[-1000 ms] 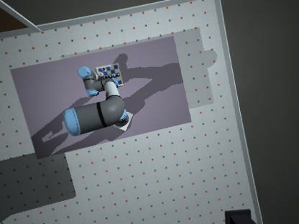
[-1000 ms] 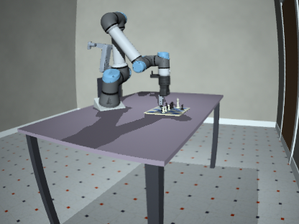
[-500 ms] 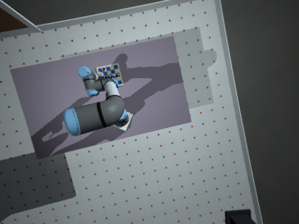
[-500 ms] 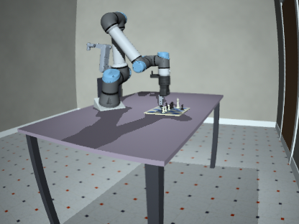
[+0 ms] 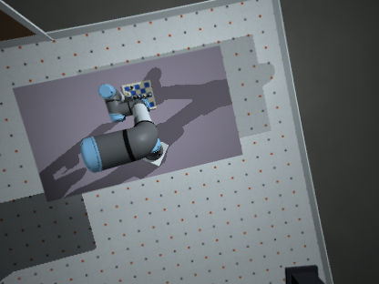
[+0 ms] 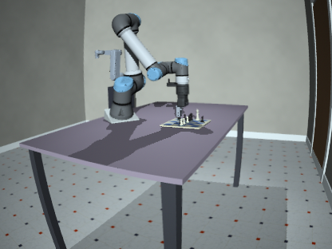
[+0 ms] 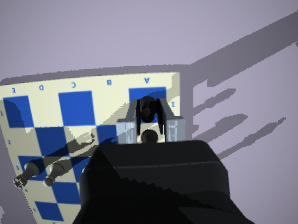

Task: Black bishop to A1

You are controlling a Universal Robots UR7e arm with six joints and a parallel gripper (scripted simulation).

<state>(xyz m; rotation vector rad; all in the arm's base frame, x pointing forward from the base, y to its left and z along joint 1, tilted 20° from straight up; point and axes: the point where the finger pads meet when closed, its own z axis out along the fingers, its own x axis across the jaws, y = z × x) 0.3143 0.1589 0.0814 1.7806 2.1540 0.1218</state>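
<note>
The chessboard lies 90 mm ahead of my hand, 60 mm to the right of it and 40 mm below it. Round my hand: tall white piece: 110 mm ahead, 20 mm to the left.
</note>
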